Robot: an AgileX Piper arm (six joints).
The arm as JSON. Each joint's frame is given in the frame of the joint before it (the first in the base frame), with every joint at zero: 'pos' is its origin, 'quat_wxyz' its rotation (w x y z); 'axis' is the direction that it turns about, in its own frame. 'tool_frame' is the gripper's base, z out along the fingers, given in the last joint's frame.
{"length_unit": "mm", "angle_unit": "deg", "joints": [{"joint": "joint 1", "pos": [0.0, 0.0, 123.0], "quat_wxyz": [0.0, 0.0, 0.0, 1.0], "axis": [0.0, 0.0, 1.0]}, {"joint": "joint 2", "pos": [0.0, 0.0, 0.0], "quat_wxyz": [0.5, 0.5, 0.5, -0.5], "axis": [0.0, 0.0, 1.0]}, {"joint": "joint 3", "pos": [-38.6, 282.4, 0.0], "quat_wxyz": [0.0, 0.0, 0.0, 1.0], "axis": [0.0, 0.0, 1.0]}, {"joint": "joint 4", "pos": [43.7, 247.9, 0.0], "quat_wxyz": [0.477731, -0.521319, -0.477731, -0.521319], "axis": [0.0, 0.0, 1.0]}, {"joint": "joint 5", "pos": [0.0, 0.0, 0.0], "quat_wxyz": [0.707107, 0.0, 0.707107, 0.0], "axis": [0.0, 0.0, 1.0]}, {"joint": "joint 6", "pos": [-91.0, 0.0, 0.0], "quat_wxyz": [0.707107, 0.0, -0.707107, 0.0], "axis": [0.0, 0.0, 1.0]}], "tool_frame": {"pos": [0.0, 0.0, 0.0], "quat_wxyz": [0.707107, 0.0, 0.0, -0.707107]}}
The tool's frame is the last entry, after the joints.
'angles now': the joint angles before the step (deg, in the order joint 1, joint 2, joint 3, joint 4, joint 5, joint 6). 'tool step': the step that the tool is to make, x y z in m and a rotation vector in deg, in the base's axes. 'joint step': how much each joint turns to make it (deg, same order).
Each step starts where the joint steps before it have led.
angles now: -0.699, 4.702, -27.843, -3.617, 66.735, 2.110
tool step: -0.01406, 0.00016, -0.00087, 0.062, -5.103, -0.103
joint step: -0.003, -5.507, 0.001, 0.003, 0.413, 0.134
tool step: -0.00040, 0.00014, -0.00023, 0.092, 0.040, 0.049
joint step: 0.006, -0.111, 0.000, 0.097, 0.152, 0.006
